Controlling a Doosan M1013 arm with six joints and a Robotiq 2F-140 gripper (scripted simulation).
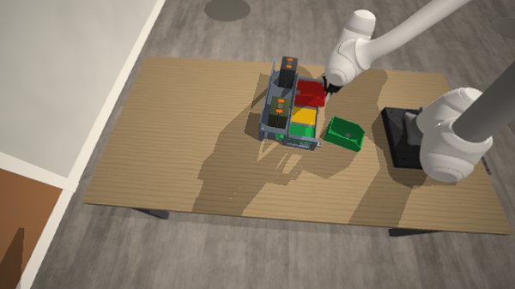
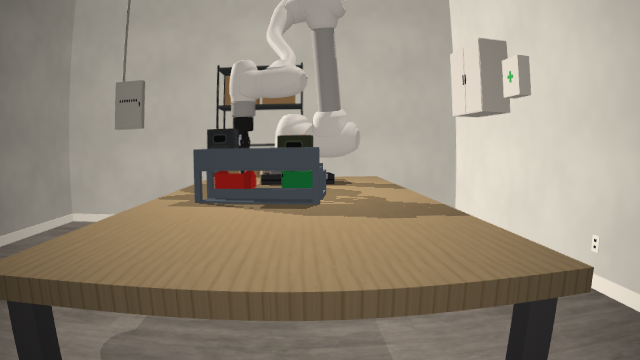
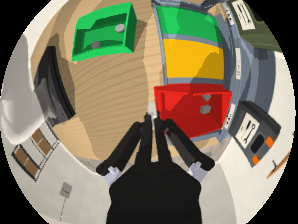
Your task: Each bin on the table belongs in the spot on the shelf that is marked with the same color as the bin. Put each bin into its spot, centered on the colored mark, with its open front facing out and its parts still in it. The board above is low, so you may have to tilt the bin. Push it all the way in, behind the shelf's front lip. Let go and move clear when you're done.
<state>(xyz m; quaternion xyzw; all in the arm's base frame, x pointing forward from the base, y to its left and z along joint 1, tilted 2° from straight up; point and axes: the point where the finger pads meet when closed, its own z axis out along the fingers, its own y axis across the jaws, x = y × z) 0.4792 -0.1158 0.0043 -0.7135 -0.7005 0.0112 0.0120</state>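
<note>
The red bin is 10 cm ahead of my hand and 1 cm below it. From my hand the other things lie so: green bin 20 cm to the left, 10 cm behind, 2 cm below.
</note>
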